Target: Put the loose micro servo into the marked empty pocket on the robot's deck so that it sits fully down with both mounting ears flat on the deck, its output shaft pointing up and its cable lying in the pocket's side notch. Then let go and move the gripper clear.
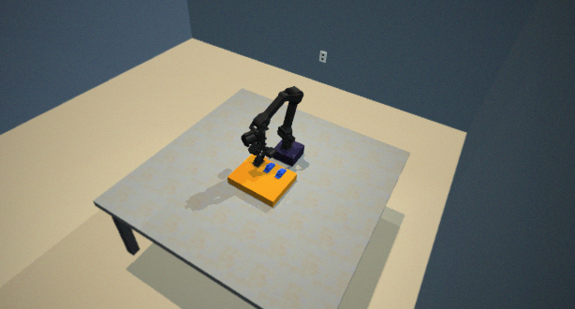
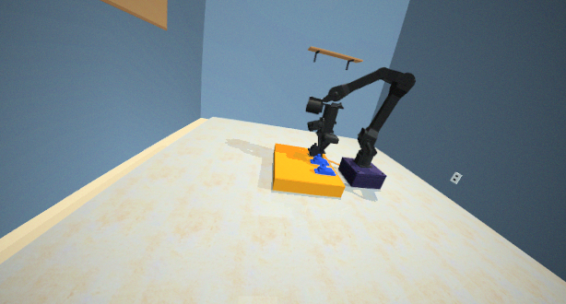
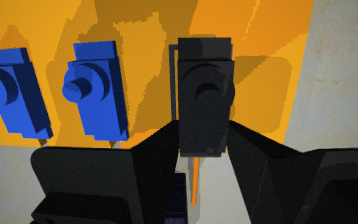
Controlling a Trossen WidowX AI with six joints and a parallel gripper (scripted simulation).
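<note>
My gripper tip is 130 mm short of the deck, 50 mm to the right of it and 50 mm above it.
</note>
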